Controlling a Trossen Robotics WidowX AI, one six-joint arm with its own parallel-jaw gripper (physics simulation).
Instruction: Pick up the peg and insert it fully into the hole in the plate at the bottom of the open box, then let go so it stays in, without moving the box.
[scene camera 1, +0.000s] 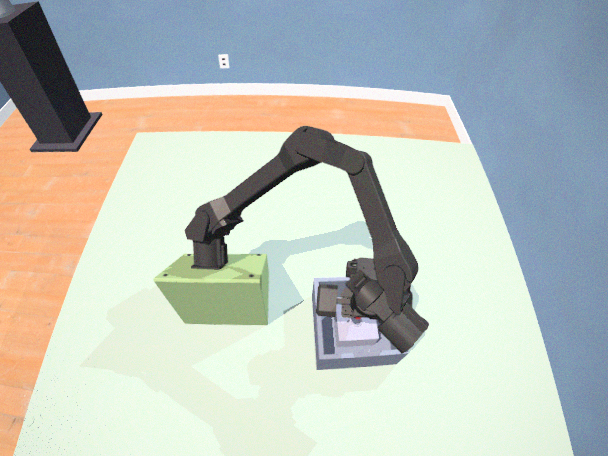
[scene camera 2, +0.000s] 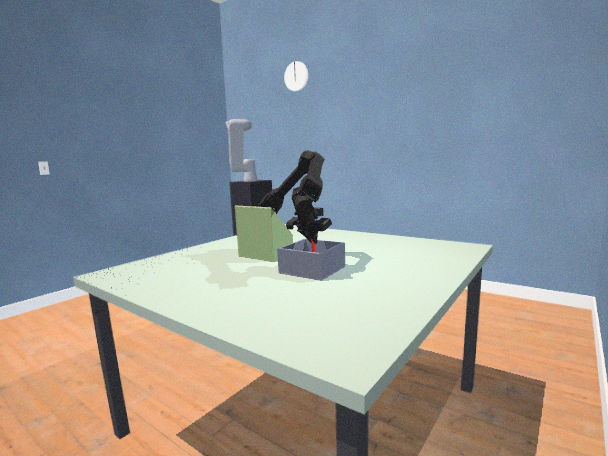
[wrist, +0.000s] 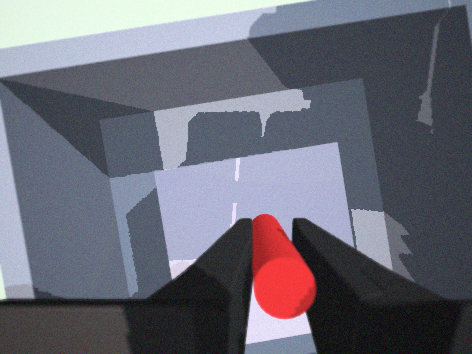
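Pixels of known places: gripper, fingertip midpoint: (scene camera 2: 314, 243) (wrist: 271, 230); arm's base at its link origin: (scene camera 1: 210, 265) (scene camera 2: 262, 219).
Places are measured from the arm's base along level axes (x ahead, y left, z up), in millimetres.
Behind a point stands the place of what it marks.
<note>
The red peg (scene camera 1: 358, 318) {x 330, y -62, z -94 mm} (scene camera 2: 313, 245) {x 332, y -59, z -66 mm} (wrist: 284, 288) {x 326, y -53, z -22 mm} is held roughly upright between the fingertips of my gripper (wrist: 271, 230) {x 329, y -47, z -59 mm} (scene camera 2: 313, 239) {x 329, y -47, z -59 mm}, which is shut on it. The fingers reach down inside the open grey-blue box (scene camera 1: 350, 362) {x 314, y -161, z -107 mm} (scene camera 2: 300, 263) {x 346, y -158, z -110 mm} (wrist: 125, 46) {x 281, y 21, z -65 mm}. The pale plate (scene camera 1: 357, 334) {x 329, y -96, z -105 mm} (wrist: 200, 205) {x 300, y -41, z -105 mm} lies on the box bottom, under the peg. In the wrist view the hole and the peg's lower end are hidden by the peg and fingers. Whether the peg's tip is in the hole cannot be told.
The box's walls stand around the gripper on all sides. The arm's green base block (scene camera 1: 220, 301) {x 32, y -73, z -20 mm} (scene camera 2: 254, 232) {x 24, y -74, z -42 mm} stands left of the box on the pale green table (scene camera 1: 450, 390) {x 561, y -214, z -163 mm} (scene camera 2: 400, 300) {x 739, y -168, z -163 mm}. A dark pedestal (scene camera 1: 52, 85) with a grey arm (scene camera 2: 236, 147) stands beyond the table.
</note>
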